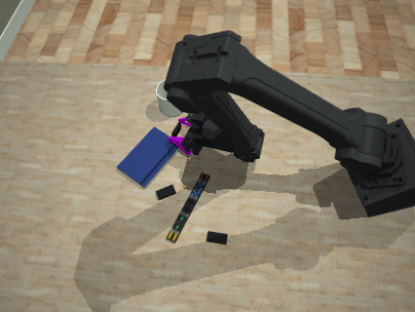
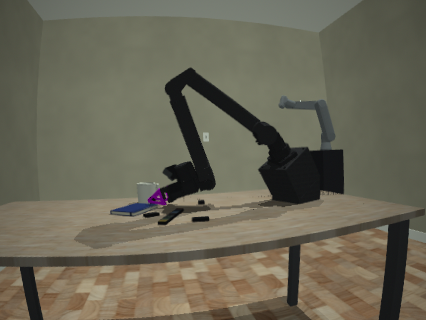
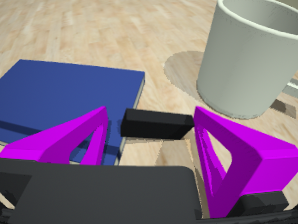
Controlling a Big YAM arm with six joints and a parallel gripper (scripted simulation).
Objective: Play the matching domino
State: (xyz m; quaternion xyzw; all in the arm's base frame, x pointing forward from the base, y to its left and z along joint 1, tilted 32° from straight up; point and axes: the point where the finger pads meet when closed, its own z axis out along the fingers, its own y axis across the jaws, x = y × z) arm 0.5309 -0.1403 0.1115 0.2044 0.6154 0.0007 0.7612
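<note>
Now: hand 10 mm above the black domino. Also, from my hand: white mug: 110 mm to the right, 30 mm ahead, 10 mm above; then blue book: 90 mm to the left, 70 mm ahead, 20 mm below.
</note>
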